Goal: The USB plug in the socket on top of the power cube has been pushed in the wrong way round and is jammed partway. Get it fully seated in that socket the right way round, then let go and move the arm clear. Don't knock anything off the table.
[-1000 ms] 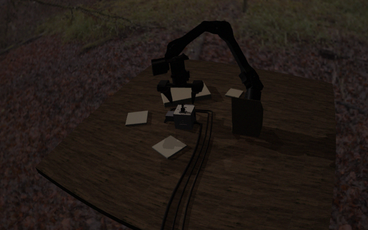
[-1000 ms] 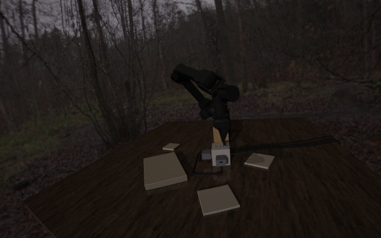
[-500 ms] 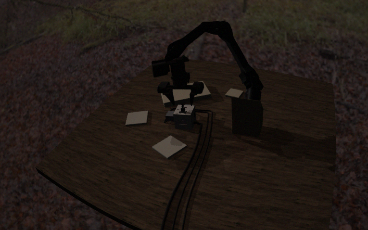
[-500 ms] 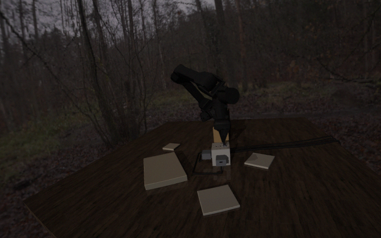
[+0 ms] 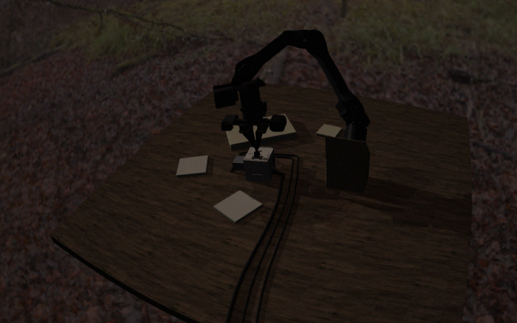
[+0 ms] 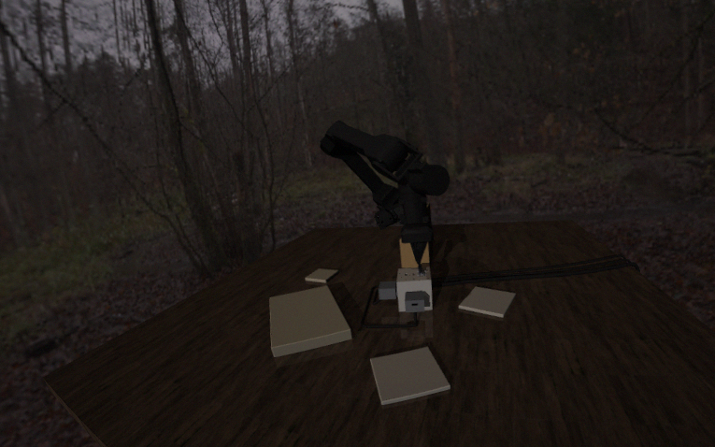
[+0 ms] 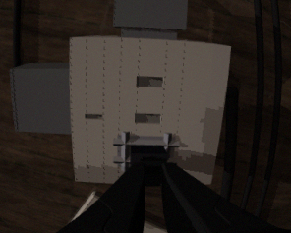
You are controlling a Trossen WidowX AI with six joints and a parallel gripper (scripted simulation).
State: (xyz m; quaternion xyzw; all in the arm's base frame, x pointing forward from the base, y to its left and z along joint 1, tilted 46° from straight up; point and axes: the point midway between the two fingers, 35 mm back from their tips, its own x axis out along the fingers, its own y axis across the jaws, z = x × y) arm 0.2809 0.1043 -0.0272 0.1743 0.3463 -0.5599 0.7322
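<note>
The dark USB plug lies 10 mm below my gripper tip. Also, from my gripper tip: thick slab: 230 mm to the right, 150 mm ahead, 90 mm below; then USB socket: 40 mm below, 10 mm to the left; then flat pale tile: 250 mm ahead, 100 mm below, 50 mm to the left.
</note>
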